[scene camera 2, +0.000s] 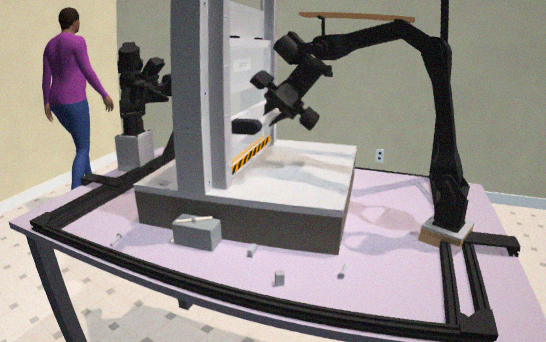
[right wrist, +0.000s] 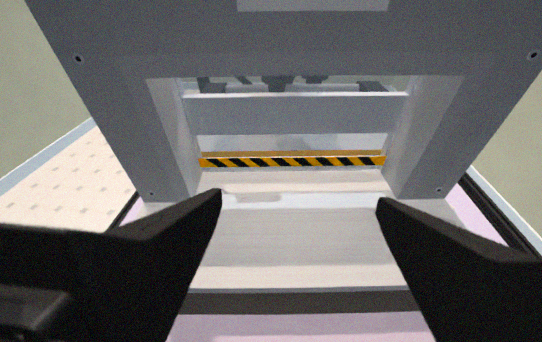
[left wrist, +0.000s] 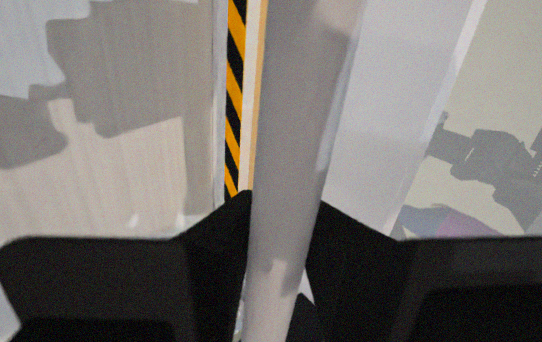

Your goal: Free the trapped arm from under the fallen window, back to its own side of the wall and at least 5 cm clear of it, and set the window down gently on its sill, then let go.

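Frame: origin at the left arm's base, x left, y ahead, z down, level; centimetres.
Where they show: left gripper, fingertip midpoint: (right wrist: 274,108); right gripper, fingertip midpoint: (right wrist: 298,200) (left wrist: 529,137); left arm's base at its link origin: (scene camera 2: 449,223); right arm's base at its link origin: (scene camera 2: 133,133).
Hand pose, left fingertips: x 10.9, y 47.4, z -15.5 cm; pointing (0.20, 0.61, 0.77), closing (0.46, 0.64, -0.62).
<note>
Each offset is from my left fingertips to the centre of the thing. "pt": to the spot under its first point.
The white-framed window @[pt dz -9.6, dx +4.0, dy +0.8 cm] (scene camera 2: 251,86) (right wrist: 295,114) stands low in the grey wall (scene camera 2: 189,100) (right wrist: 300,35). Its lower edge has a yellow-black stripe @[pt dz +7.8, dx +4.2, dy +0.8 cm] (scene camera 2: 251,155) (left wrist: 233,107) (right wrist: 292,162). The light sill (right wrist: 300,200) shows below it; whether they touch cannot be told. My left gripper (scene camera 2: 272,114) (left wrist: 273,200) is shut on the window's pale handle bar @[dz -2.2, dx +1.5, dy -2.9 cm] (left wrist: 295,125), at the right of the wall in the scene view. My right gripper (right wrist: 298,200) is open and empty, facing the opening from the other side. Its arm (scene camera 2: 134,82) stands left of the wall, with its fingertips hidden behind it in the scene view.
The wall stands on a thick pale-topped base (scene camera 2: 310,192). A grey block (scene camera 2: 197,235) with a pale stick on top and several small grey pieces lie on the table before it. A black rail (scene camera 2: 240,300) runs along the front edge. A person (scene camera 2: 68,70) stands at the far left.
</note>
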